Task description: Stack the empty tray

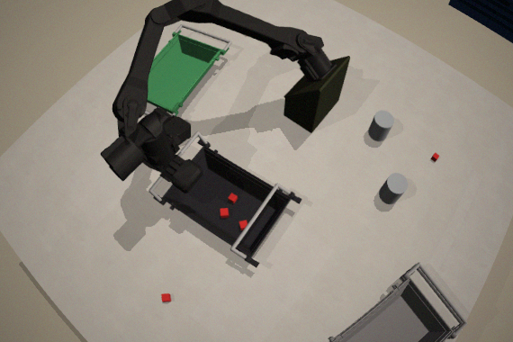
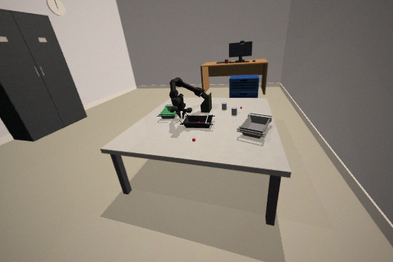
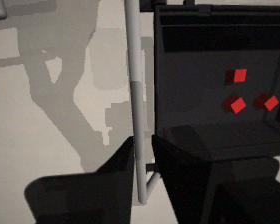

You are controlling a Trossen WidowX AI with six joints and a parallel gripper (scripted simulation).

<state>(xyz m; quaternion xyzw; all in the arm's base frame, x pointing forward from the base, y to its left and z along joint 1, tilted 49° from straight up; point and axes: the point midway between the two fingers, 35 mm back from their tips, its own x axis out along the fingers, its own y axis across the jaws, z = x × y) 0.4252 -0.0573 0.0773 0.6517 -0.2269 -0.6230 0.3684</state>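
Right now the green tray is 22 cm behind my gripper tip, 25 cm to the right of it and 3 cm below it.
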